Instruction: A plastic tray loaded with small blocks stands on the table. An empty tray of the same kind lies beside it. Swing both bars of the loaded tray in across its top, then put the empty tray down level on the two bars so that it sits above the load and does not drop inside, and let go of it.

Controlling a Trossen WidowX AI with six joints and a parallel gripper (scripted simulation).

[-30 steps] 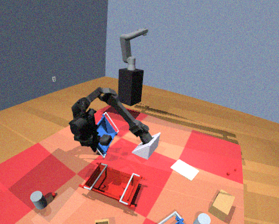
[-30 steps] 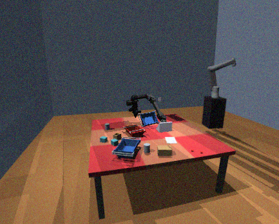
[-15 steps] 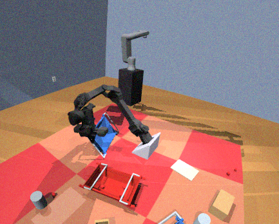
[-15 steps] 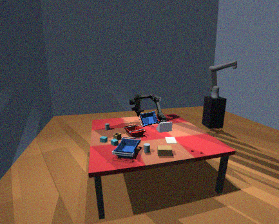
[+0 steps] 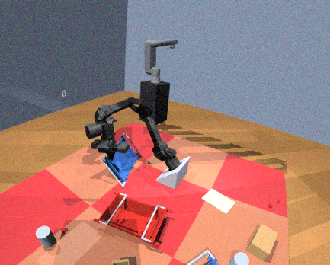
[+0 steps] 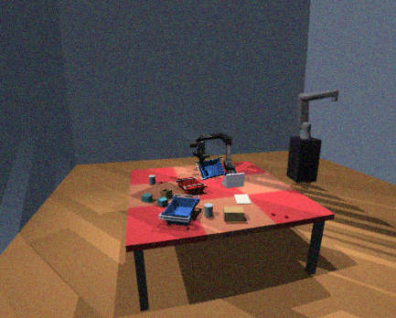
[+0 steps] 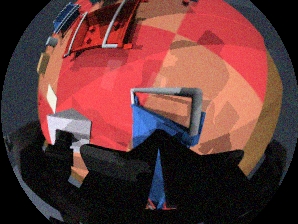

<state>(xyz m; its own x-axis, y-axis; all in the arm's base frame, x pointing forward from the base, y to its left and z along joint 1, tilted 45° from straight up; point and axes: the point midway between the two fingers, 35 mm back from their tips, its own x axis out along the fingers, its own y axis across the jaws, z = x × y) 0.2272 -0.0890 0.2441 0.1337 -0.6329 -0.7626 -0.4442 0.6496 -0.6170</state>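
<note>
Right now my gripper tip is 10 cm past the blue tray, 3 cm to the left of it and 5 cm above it. The rest, counted from my gripper tip: tan block (10 cm behind, 77 cm to the left, 9 cm below); then tan box (32 cm ahead, 41 cm to the left, 11 cm below); then white sheet (24 cm behind, 51 cm to the left, 12 cm below).
</note>
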